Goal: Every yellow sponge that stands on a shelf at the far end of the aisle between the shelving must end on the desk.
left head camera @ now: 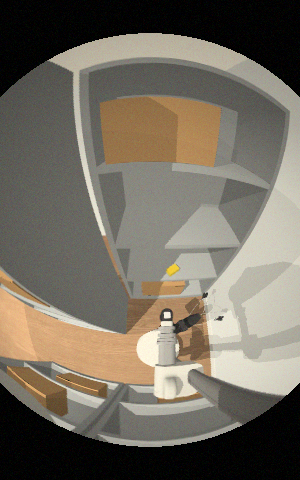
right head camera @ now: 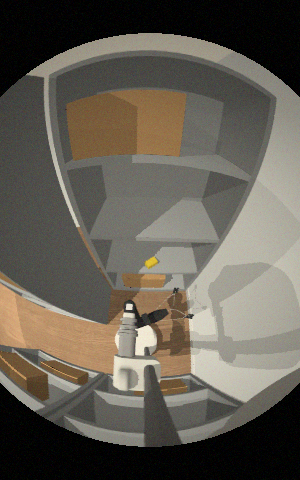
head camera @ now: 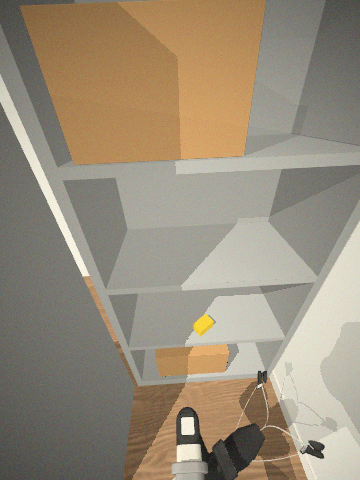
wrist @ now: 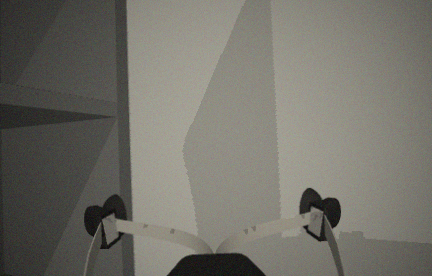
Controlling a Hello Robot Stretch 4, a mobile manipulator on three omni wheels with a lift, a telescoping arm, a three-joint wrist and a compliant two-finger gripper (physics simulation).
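Where they show: gripper, fingertip midpoint: (left head camera: 215, 304) (right head camera: 185, 301) (head camera: 291, 403) (wrist: 213, 208); robot's base at its link origin: (left head camera: 157, 347) (right head camera: 136, 339).
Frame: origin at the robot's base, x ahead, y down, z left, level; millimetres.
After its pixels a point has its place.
Observation:
A yellow sponge (head camera: 203, 325) {y -550, x 673, z -110 mm} (left head camera: 173, 270) {y -550, x 667, z -118 mm} (right head camera: 151, 262) {y -551, x 675, z -117 mm} stands a little askew on the second-lowest shelf (head camera: 250, 325) {y -506, x 686, z -381 mm} of the grey unit at the aisle's far end, near the middle of its width. The sponge does not show in the wrist view. My gripper (head camera: 288, 413) (left head camera: 212, 307) {y -800, x 270, z -309 mm} (right head camera: 183, 303) {y -800, x 270, z -309 mm} (wrist: 213, 208) {y -800, x 270, z -309 mm} is open and empty, its fingers wide apart. It points to the right, close to the pale wall, in front of the unit and apart from the sponge. The desk does not show in these views.
A large orange box (head camera: 210, 80) {y -1576, x 622, z -85 mm} stands on a high shelf; a smaller box (head camera: 207, 362) {y -216, x 623, z -140 mm} is on the bottom shelf below the sponge. A dark grey panel (head camera: 50, 350) {y -1017, x 350, z 354 mm} bounds the left. The pale wall (head camera: 330, 295) {y -894, x 571, z -595 mm} is at right. More shelving with boxes (left head camera: 82, 384) {y -284, x -498, z 659 mm} lies behind the arm.

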